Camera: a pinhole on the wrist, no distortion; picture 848 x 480 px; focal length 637.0 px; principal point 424.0 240.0 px. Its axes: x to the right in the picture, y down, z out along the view. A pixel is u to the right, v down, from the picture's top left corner.
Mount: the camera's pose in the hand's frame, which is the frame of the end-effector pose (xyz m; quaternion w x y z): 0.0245 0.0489 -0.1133 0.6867 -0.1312 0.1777 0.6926
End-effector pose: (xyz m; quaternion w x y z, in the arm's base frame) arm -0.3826 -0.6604 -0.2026 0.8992 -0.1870 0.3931 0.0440
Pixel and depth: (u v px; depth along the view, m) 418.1 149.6 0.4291
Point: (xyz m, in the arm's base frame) -0.1696 -0.3562 -0.1838
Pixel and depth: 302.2 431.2 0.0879
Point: -0.4133 -0.6039 -0.2426
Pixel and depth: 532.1 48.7 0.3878
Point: -0.1933 -0.3441 -0.2784
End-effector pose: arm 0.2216 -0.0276 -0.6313 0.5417 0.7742 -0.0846 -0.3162
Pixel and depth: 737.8 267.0 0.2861
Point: 0.2562 -0.2267 -0.3940
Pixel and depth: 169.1 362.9 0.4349
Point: 0.0073 -0.3269 -0.6275
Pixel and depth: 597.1 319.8 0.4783
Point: 0.1383 -0.3811 -0.3540
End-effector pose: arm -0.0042 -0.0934 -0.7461 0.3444 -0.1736 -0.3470 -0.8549
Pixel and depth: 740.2 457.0 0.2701
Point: 0.2408 -0.1610 -0.5838
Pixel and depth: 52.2 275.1 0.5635
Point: -0.0043 0.2770 -0.3551
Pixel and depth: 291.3 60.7 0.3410
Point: -0.0003 -0.0723 -0.4555
